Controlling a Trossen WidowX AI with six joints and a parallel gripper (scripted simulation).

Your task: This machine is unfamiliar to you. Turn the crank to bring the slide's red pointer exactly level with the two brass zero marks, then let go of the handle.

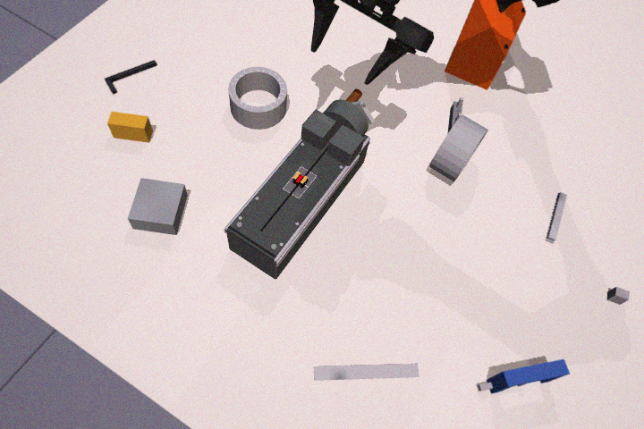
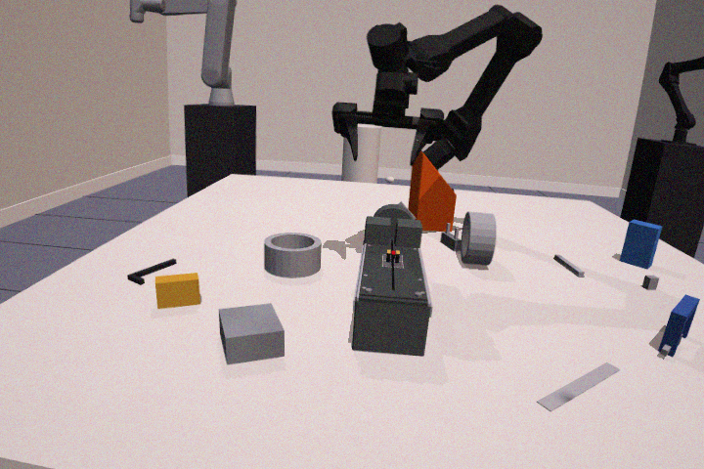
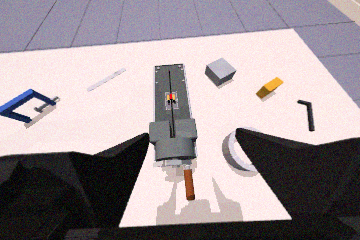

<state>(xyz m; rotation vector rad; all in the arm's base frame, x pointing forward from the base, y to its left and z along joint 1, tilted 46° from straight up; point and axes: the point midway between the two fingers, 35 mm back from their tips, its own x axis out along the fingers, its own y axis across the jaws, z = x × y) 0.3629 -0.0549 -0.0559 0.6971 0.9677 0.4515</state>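
The crank handle is 60 mm behind my gripper tip and 130 mm below it. Also, from my gripper tip: red pointer 120 mm ahead, 40 mm to the left, 120 mm below; grey cube 270 mm ahead, 120 mm to the right, 180 mm below; yellow block 200 mm ahead, 260 mm to the right, 180 mm below.
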